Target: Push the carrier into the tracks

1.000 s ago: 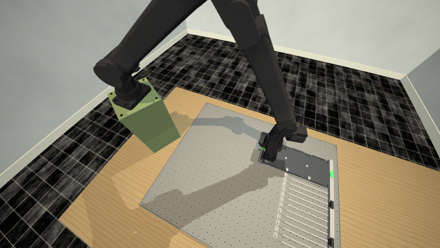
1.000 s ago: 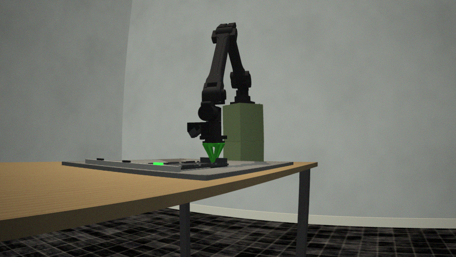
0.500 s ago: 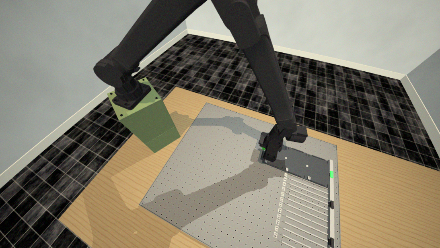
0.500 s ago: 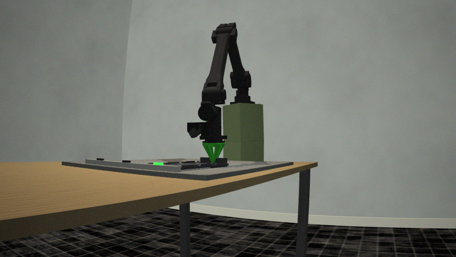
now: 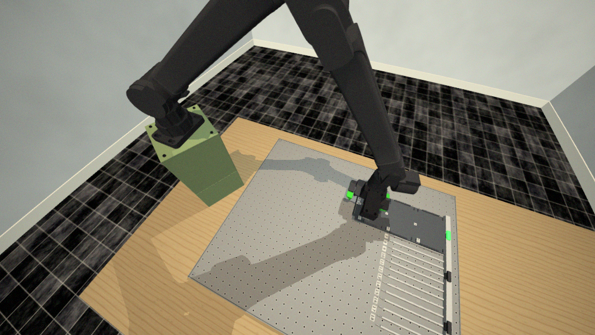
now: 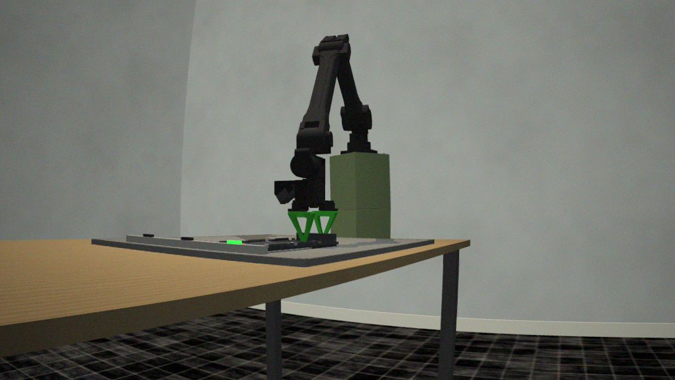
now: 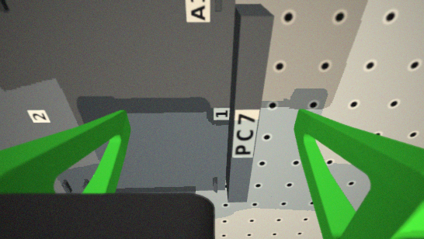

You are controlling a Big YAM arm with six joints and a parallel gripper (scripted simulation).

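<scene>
My hand is 14 cm short of the carrier PC7 and 1 cm to the left of it.
</scene>
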